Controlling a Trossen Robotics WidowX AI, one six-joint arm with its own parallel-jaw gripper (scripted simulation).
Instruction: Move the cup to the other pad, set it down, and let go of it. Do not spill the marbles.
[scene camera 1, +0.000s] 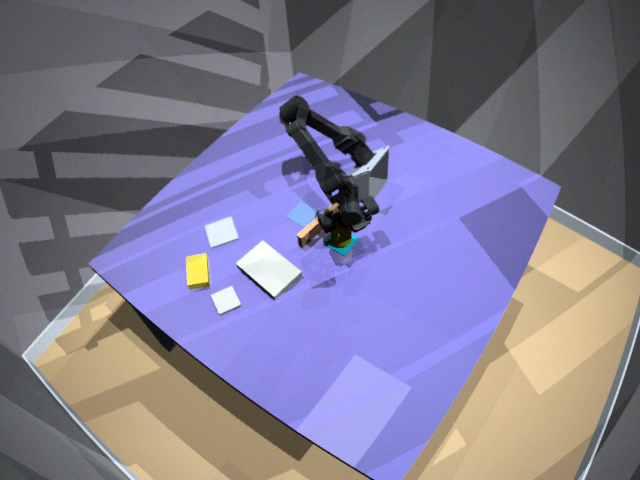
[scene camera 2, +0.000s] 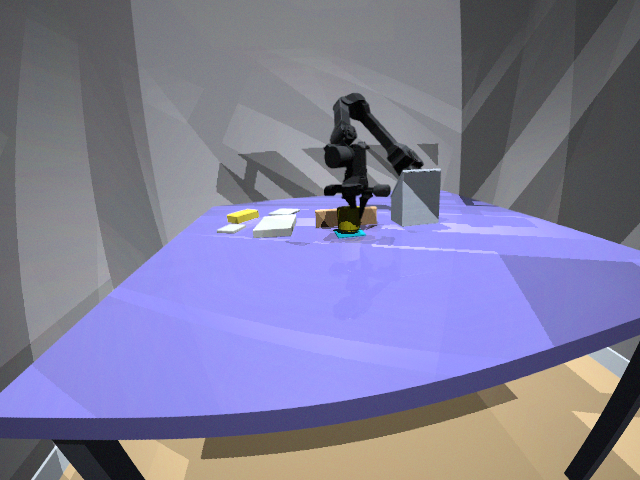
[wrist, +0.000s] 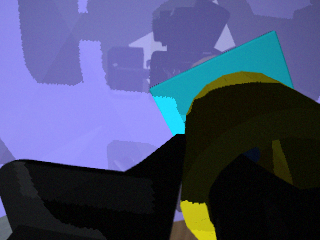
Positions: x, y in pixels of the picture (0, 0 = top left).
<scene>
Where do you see the gripper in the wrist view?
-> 194, 144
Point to a cyan pad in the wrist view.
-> At 173, 96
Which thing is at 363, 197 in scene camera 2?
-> The gripper.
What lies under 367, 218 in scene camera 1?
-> The gripper.
</scene>
